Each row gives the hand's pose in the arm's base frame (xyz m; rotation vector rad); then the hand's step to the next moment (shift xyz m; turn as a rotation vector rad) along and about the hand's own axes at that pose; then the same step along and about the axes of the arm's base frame.
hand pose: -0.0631 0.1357 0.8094 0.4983 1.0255 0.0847
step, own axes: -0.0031 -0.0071 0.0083 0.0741 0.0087 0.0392
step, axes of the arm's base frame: 0.0042 -0.0102 0.0028 0.0731 0.0156 -0.0389
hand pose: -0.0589 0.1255 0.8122 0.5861 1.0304 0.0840
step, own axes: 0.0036 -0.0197 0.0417 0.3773 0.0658 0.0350
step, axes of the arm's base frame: 0.0324 -0.0329 0.0031 0.2406 0.1668 -0.2495
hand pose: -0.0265 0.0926 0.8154 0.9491 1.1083 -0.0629
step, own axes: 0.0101 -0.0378 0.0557 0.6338 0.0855 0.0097
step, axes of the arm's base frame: 0.0273 -0.0571 -0.0250 0.3562 0.2977 -0.4400
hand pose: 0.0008 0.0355 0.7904 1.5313 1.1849 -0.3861
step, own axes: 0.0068 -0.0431 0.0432 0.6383 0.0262 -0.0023
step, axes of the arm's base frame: -0.0179 -0.0394 -0.0436 0.3050 0.3039 -0.4720
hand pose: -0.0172 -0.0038 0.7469 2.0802 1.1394 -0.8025
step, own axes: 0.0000 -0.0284 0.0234 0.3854 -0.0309 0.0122
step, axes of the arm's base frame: -0.0297 -0.0055 -0.0210 0.1406 0.1933 -0.3042
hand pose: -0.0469 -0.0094 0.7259 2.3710 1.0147 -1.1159
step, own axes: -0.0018 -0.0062 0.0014 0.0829 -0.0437 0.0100
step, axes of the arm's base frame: -0.0060 0.0027 0.0005 -0.0005 0.0631 -0.0700
